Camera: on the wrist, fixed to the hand. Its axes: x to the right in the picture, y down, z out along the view.
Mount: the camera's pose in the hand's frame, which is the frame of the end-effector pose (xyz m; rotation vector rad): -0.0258 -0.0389 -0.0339 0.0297 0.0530 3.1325
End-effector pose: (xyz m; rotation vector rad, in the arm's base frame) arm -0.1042 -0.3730 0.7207 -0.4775 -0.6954 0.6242
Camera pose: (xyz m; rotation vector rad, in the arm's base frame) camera -0.0815 -0.4248 0.7095 0.8811 -0.6520 -2.3141
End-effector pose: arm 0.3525 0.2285 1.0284 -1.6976 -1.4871 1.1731
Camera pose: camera 0.3654 0.2152 1.0830 1.4161 -1.6125 -0.7279
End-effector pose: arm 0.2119 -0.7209 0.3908 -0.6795 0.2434 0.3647
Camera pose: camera 0.2008 -0.7773 0.3959 -0.3482 -0.9882 -2.5914
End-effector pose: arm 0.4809 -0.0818 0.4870 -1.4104 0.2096 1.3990
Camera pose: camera 0.5227 -0.1054 0.5190 -0.1888 -1.4214 -1.2443
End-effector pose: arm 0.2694 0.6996 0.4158 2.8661 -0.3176 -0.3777
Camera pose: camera 0.2616 0.7496 0.4436 -0.2948 -2.8555 0.3894
